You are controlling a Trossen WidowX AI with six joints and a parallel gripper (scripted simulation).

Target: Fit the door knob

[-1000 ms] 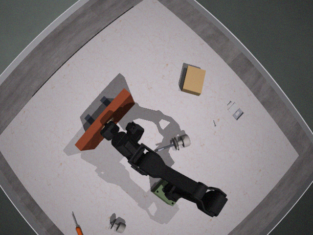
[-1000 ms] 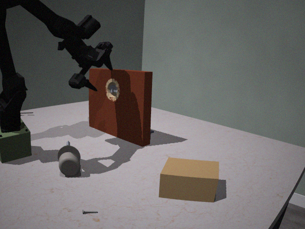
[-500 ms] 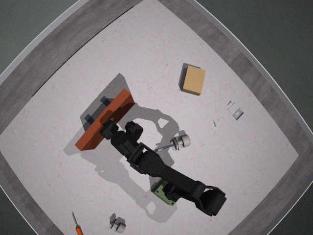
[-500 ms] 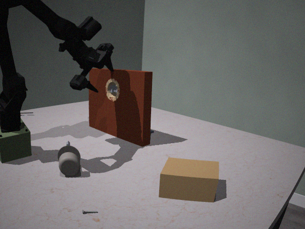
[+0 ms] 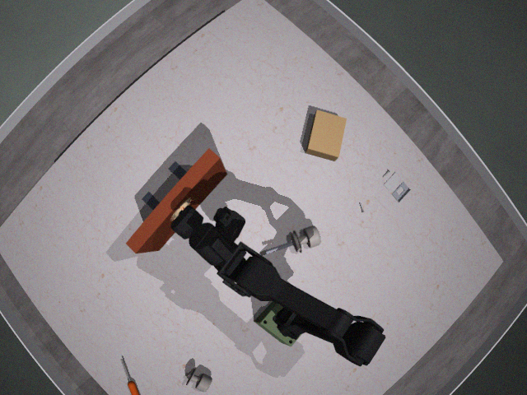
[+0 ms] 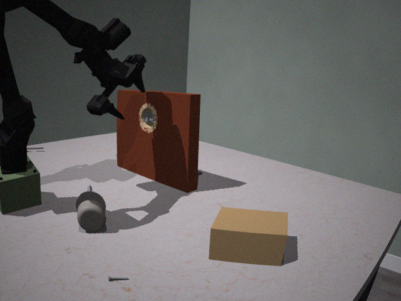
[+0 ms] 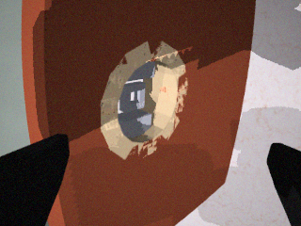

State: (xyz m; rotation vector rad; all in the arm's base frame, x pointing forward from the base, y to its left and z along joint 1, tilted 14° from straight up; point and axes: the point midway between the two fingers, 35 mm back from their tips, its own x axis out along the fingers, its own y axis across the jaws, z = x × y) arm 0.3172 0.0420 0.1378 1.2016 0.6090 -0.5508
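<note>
The grey latch socket lies 90 mm ahead of my hand, 60 mm below it and 10 mm to the left of it. From my hand the other things lie so: orange screwdriver (540 mm to the left, 210 mm below, 210 mm behind); red-brown wooden door panel (90 mm below, 90 mm ahead, 10 mm to the left); tan box (420 mm to the right, 200 mm below).
</note>
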